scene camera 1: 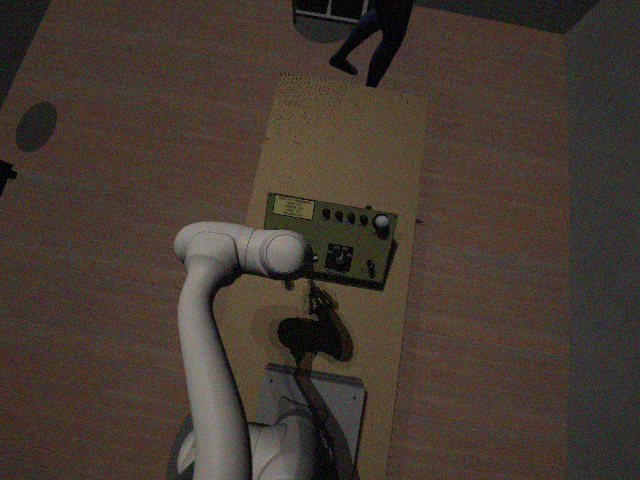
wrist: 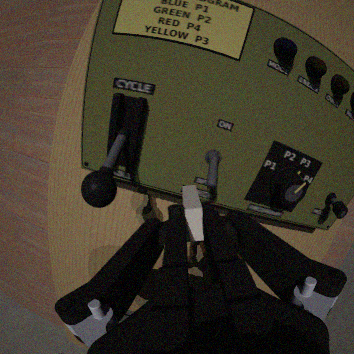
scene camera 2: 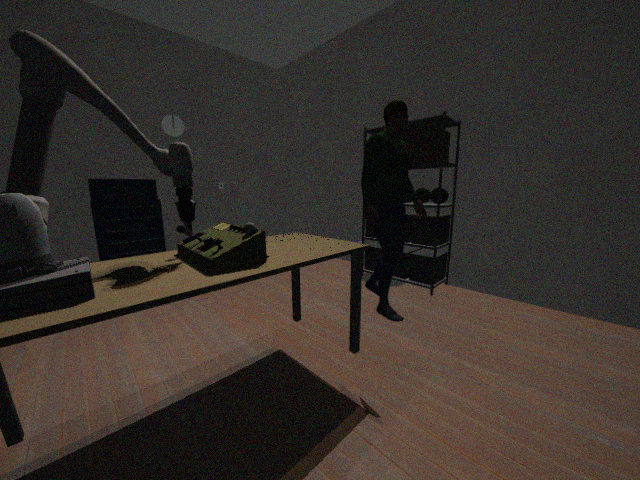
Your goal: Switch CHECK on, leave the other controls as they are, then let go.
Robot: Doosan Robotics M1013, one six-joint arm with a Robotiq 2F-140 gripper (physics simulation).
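Places are measured from the arm's base along level axes (x ahead, y left, z up), in metres.
Pixels of known places: gripper, fingertip midpoint: (wrist: pixel 189 197) (scene camera 2: pixel 189 235); arm's base, origin of the base link: (scene camera 1: pixel 297 427) (scene camera 2: pixel 26 273).
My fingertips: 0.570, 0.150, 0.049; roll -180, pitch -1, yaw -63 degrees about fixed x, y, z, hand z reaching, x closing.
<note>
For each thing: its top centre in the pictures, then the offset to it from my fingertips, as dx, dy, dz. "pt": a spot on its surface instead. Level surfaces: height alone.
- grey toggle switch, middle of its top: (wrist: pixel 215 173) +0.037, -0.016, +0.005
- P1 P4 rotary knob, middle of its top: (wrist: pixel 295 193) (scene camera 1: pixel 339 259) +0.054, -0.135, +0.001
- small dark lever, middle of its top: (wrist: pixel 346 208) (scene camera 1: pixel 371 263) +0.072, -0.254, +0.011
- white dome, surface spot: (scene camera 1: pixel 382 221) pt +0.221, -0.243, +0.069
- table, its level: dz -0.121
A sloped green control panel (scene camera 1: pixel 356 235) (scene camera 2: pixel 253 253) (wrist: pixel 175 100) stands on the table. In the wrist view a grey toggle switch (wrist: pixel 213 172) is at its middle near the lower edge, with ON printed above it; its lever points down, away from ON. The small labels below are partly hidden and unreadable, so the word CHECK does not show. My gripper (scene camera 2: pixel 189 230) (wrist: pixel 189 197) is shut and empty, its pale fingertips together, just below and left of the lever's lower end. I cannot tell whether they touch. In scene camera 1 the arm hides my gripper.
The black-balled CYCLE lever (wrist: pixel 99 188) is left of the fingers. Right are the P1–P4 rotary knob (scene camera 1: pixel 339 257) (wrist: pixel 292 192) and a small dark lever (scene camera 1: pixel 370 267) (wrist: pixel 336 206). A white dome (scene camera 1: pixel 382 221) is at the upper right. A person (scene camera 1: pixel 382 38) (scene camera 2: pixel 387 191) stands beyond the table (scene camera 1: pixel 346 155).
</note>
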